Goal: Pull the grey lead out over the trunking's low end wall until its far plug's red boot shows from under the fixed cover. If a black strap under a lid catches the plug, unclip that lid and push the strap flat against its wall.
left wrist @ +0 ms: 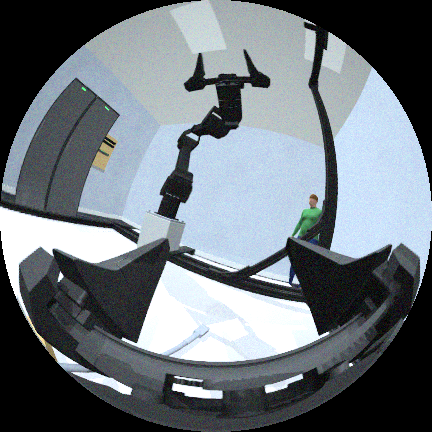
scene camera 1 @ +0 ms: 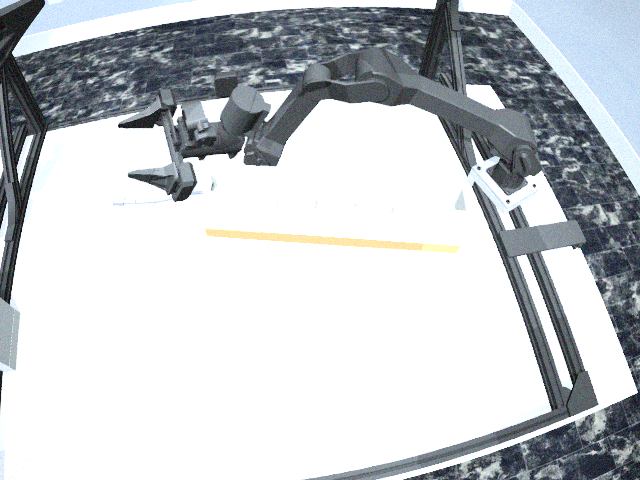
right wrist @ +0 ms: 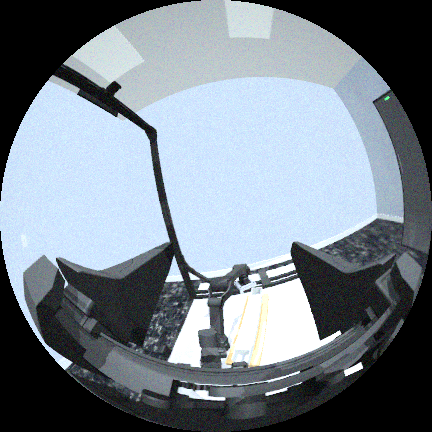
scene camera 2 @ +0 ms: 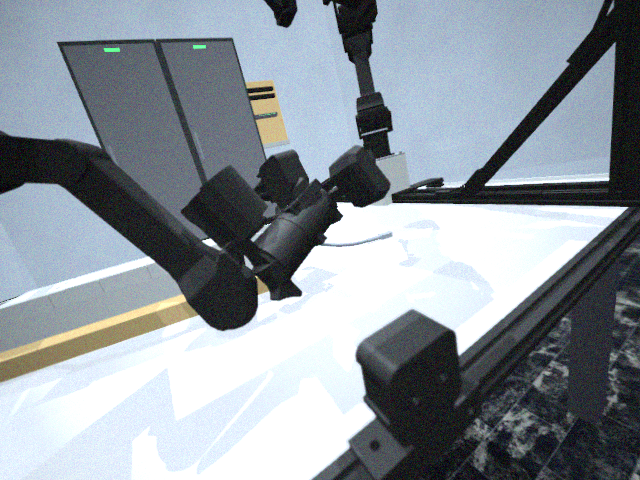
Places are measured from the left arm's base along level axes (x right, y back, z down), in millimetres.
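Where they show: left gripper, fingertip midpoint: point(left wrist: 229, 244) point(scene camera 1: 122, 149); right gripper, fingertip midpoint: point(left wrist: 221, 49) point(right wrist: 234, 248); left arm's base, origin of the base link: point(scene camera 1: 507, 177) point(right wrist: 243, 281); right arm's base, origin of the base link: point(left wrist: 165, 216) point(scene camera 2: 378, 157).
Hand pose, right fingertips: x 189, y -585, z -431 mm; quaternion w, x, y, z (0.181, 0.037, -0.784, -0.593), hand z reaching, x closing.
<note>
Each offset is from my right fingertips to the centre of the thing. "spot": to the spot under its first point. Level surfaces: height alone.
The pale trunking {dx -92, dy +279, dz +434 mm} point(scene camera 2: 98, 299) is washed out in scene camera 1, where faint seams show above its yellow strip point(scene camera 1: 330, 240) point(scene camera 2: 103, 326) point(right wrist: 263, 320). The grey lead {spot: dx +86, dy +3, dz +464 mm} point(scene camera 1: 142, 202) point(scene camera 2: 356, 241) point(left wrist: 187, 345) lies on the table beyond the trunking's left end, its block-like tip {spot: dx +114, dy -33, dz +464 mm} point(left wrist: 201, 330) free. My left gripper point(scene camera 1: 125, 149) point(left wrist: 229, 244) is open and empty, raised near the lead; its lower finger overlaps the lead's line in scene camera 1. My right gripper point(right wrist: 234, 248) is open and empty, high up away from the lead. No red boot or black strap can be made out.
The white table {dz +472 mm} point(scene camera 1: 289, 351) is edged by dark frame rails point(scene camera 1: 535, 330) point(scene camera 2: 547, 289). A black box-shaped camera point(scene camera 2: 410, 361) stands on the near rail in scene camera 2. Dark cabinets point(scene camera 2: 124, 103) stand behind. A person in green point(left wrist: 310, 220) is beyond the table.
</note>
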